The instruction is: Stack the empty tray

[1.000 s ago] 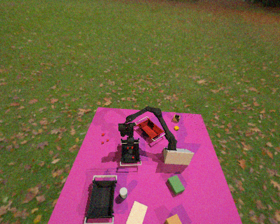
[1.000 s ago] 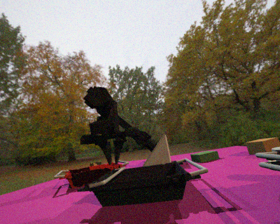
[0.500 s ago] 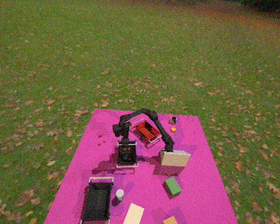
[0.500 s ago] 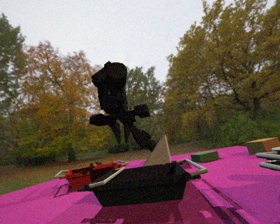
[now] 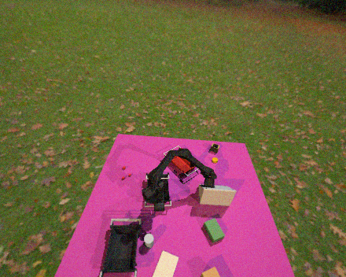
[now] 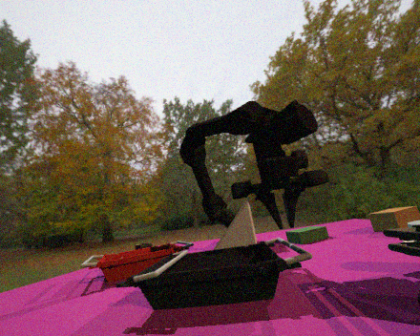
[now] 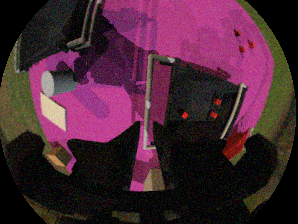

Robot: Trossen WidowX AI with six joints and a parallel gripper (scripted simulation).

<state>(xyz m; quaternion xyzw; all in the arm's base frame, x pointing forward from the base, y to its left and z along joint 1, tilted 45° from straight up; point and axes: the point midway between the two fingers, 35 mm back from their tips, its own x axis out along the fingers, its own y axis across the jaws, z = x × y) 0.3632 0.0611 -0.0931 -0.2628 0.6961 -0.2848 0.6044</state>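
The red tray is 210 mm behind my gripper tip, 420 mm to the right of it and 50 mm below it. Also, from my gripper tip: slab: 30 mm behind, 340 mm to the left, 90 mm below; green block: 350 mm behind, 160 mm to the left, 70 mm below; brown box: 270 mm behind, 440 mm to the left, 60 mm below.
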